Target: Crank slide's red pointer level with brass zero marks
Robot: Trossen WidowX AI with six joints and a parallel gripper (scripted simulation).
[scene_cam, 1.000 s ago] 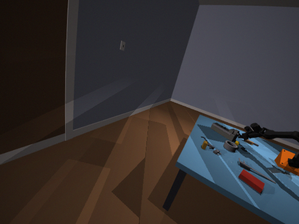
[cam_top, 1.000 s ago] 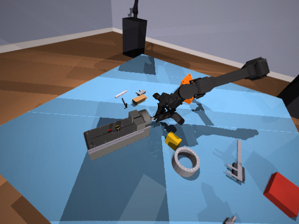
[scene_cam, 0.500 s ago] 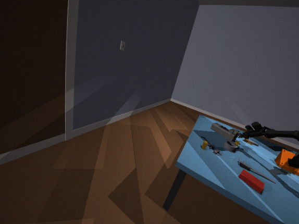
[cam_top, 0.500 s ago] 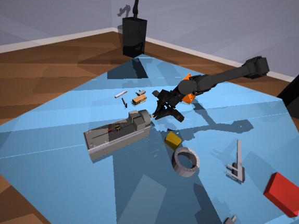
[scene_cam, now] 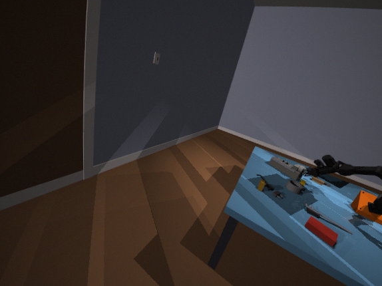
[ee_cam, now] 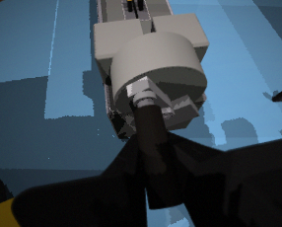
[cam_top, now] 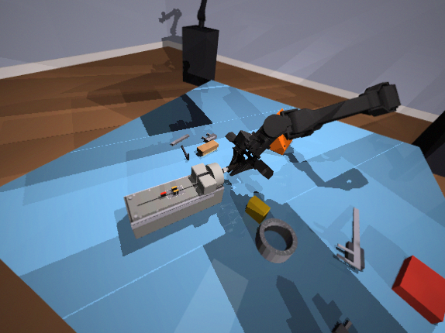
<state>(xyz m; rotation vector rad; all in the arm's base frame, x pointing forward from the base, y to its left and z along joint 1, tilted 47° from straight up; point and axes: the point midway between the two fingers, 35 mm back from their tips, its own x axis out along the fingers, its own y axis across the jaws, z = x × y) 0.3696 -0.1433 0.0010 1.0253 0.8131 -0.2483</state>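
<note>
My gripper tip is 1 cm past the dark crank handle, 1 cm to the right of it and 2 cm below it. Also, from my gripper tip: yellow block 3 cm ahead, 12 cm to the left, 6 cm below; red pointer 16 cm ahead, 12 cm to the right, 1 cm below; brown block 16 cm behind, 15 cm to the right, 8 cm below.
</note>
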